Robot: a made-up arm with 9 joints. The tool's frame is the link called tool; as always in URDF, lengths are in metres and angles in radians.
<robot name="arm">
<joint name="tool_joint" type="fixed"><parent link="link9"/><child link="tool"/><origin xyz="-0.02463 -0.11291 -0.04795" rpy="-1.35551 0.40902 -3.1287"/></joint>
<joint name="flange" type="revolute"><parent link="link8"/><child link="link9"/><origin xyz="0.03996 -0.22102 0.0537" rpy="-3.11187 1.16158 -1.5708"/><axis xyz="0 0 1"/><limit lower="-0.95" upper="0.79" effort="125" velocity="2.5"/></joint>
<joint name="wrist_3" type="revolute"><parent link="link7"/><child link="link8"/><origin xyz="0.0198 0.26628 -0.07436" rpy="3.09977 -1.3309 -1.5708"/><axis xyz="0 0 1"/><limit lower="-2.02" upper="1.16" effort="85" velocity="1.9"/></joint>
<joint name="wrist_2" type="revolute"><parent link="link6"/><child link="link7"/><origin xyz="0.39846 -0.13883 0.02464" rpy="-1.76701 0.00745 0.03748"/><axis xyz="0 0 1"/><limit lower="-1.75" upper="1.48" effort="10" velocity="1.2"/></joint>
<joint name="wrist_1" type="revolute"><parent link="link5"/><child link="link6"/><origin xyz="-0.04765 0.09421 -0.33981" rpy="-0.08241 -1.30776 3.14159"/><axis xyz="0 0 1"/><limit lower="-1.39" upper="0.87" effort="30" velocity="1"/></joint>
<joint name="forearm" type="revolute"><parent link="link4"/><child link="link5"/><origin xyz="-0.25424 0.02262 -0.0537" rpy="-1.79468 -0.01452 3.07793"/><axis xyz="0 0 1"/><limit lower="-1.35" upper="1.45" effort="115" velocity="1.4"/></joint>
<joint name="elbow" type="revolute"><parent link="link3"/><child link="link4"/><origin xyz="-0.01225 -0.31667 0.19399" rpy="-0.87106 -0.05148 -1.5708"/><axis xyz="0 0 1"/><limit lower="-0.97" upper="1.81" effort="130" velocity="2.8"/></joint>
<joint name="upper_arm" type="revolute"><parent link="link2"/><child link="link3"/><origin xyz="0.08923 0.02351 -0.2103" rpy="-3.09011 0.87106 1.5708"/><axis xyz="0 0 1"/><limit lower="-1.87" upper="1.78" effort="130" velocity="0.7"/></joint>
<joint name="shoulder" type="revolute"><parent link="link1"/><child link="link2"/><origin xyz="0.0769 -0.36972 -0.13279" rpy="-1.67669 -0.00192 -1.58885"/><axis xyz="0 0 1"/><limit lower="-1.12" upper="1.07" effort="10" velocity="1.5"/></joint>
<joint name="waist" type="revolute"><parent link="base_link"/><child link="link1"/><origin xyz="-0.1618 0.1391 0.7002" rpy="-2.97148 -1.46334 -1.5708"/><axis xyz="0 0 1"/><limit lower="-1.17" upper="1.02" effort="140" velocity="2.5"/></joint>
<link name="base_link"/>
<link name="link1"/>
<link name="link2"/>
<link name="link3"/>
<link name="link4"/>
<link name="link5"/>
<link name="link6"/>
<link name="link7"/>
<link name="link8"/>
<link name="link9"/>
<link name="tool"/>
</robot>
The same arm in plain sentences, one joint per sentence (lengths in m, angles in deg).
The arm has nine revolute joints in a row. What follows holds with every joint at zero, and every direction is one of the base frame's.
Joint 1 is mounted 0.1618 m along -x and 0.1391 m along +y and 0.7002 m along +z from the base frame's origin and turns about the direction (0.169297, -0.979881, -0.105698), from -67.04 to 58.44 deg.
Joint 2 is mounted 0.3419 m along +x and 0.1841 m along +y and 0.0972 m along +z from joint 1 and turns about +z, from -64.17 to 61.31 deg.
Joint 3 is mounted 0.084 m along +x and 0.0382 m along +y and 0.2103 m along -z from joint 2 and turns about the direction (0.077896, -0.761757, -0.643163), from -107.14 to 101.99 deg.
Joint 4 is mounted 0.2974 m along -x and 0.1965 m along -y and 0.1049 m along -z from joint 3 and turns about -z, from -55.58 to 103.71 deg.
Joint 5 is mounted 0.2468 m along +x and 0.0651 m along +y and 0.0537 m along +z from joint 4 and turns about the direction (0.228098, -0.947992, 0.221998), from -77.35 to 83.08 deg.
Joint 6 is mounted 0.1274 m along -x and 0.3318 m along +y and 0.0171 m along +z from joint 5 and turns about the direction (0.998456, -0.041698, -0.036698), from -79.64 to 49.85 deg.
Joint 7 is mounted 0.0178 m along +x and 0.3596 m along -y and 0.2214 m along +z from joint 6 and turns about the direction (-0.237392, -0.166895, -0.95697), from -100.27 to 84.8 deg.
Joint 8 is mounted 0.2416 m along -x and 0.0151 m along +y and 0.135 m along +z from joint 7 and turns about +x, from -115.74 to 66.46 deg.
Joint 9 is mounted 0.0537 m along +x and 0.2246 m along -y and 0.0009 m along +z from joint 8 and turns about the direction (-0.397713, 0.896329, -0.196006), from -54.43 to 45.26 deg.
The tool frame, which is the frame that the pose is given for, is mounted 0.043 m along +x and 0.0569 m along -y and 0.1028 m along -z from joint 9; its axes are the base frame's turned by roll -180, pitch 0 and yaw 0 deg (as in URDF: about the fixed x, then y, then z).

